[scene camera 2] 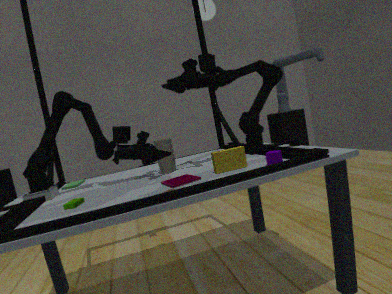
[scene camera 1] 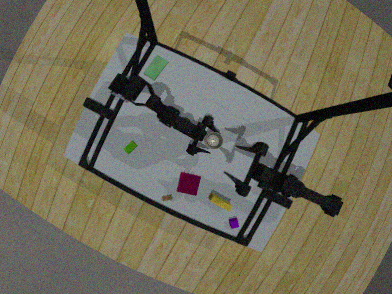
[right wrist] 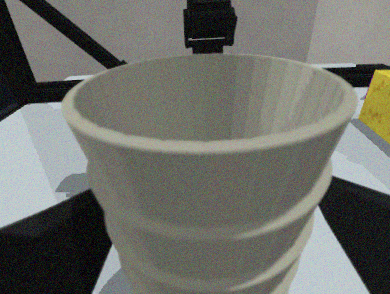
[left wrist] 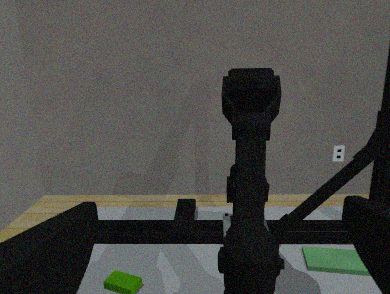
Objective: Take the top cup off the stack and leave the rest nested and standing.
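Where they show: left gripper, between the fingertips: (scene camera 2: 164, 84) (scene camera 1: 229, 158) (left wrist: 220, 210); right gripper, between the fingertips: (scene camera 2: 169, 152) (scene camera 1: 215, 144); left arm's base, origin of its link: (scene camera 2: 255, 146); right arm's base, origin of its link: (scene camera 2: 40, 190).
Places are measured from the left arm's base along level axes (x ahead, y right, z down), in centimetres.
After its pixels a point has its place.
A stack of nested beige cups (scene camera 1: 213, 140) (scene camera 2: 167, 166) stands upright on the table. Its top cup (right wrist: 210, 182) fills much of the right wrist view, with its rim and ridged wall close up. My right gripper (scene camera 1: 213, 140) {x 37.5, y 3.8, z -5.7 cm} (scene camera 2: 169, 153) {x 37.5, y 3.8, z -5.7 cm} (right wrist: 220, 183) {x 37.5, y 3.8, z -5.7 cm} is open, its fingers low on either side of the stack, not closed on it. How far the fingertips reach behind the cups is hidden in the right wrist view. My left gripper (scene camera 1: 231, 160) {x 35.0, y 0.0, z -32.4 cm} (scene camera 2: 164, 86) {x 35.0, y 0.0, z -32.4 cm} is open and empty, raised high above the table to the right of the stack in scene camera 1.
A magenta square (scene camera 1: 189, 183) {x 40.3, y -18.4, z 1.3 cm} (scene camera 2: 181, 180) {x 40.6, y -20.7, z 1.3 cm}, yellow block (scene camera 1: 220, 201) {x 24.0, y -19.6, z -4.8 cm} (scene camera 2: 229, 160) {x 23.6, y -22.0, z -1.4 cm} (right wrist: 377, 105) {x 20.2, y -19.5, z -1.1 cm}, purple cube (scene camera 1: 233, 223) {x 11.8, y -28.4, z -1.9 cm} (scene camera 2: 274, 157) {x 12.0, y -30.6, z -0.4 cm}, small brown block (scene camera 1: 167, 197) {x 47.3, y -29.4, z 1.3 cm}, green block (scene camera 1: 130, 147) {x 73.7, y -14.2, z 0.6 cm} (scene camera 2: 74, 203) {x 73.5, y -17.0, z 0.9 cm} (left wrist: 123, 282) {x 73.2, y -14.0, z 0.7 cm} and pale green slab (scene camera 1: 156, 67) {x 79.2, y 27.5, z 1.2 cm} (scene camera 2: 73, 184) {x 79.2, y 24.1, z 1.1 cm} (left wrist: 335, 260) {x 78.8, y 27.1, z 1.1 cm} lie apart from the stack.
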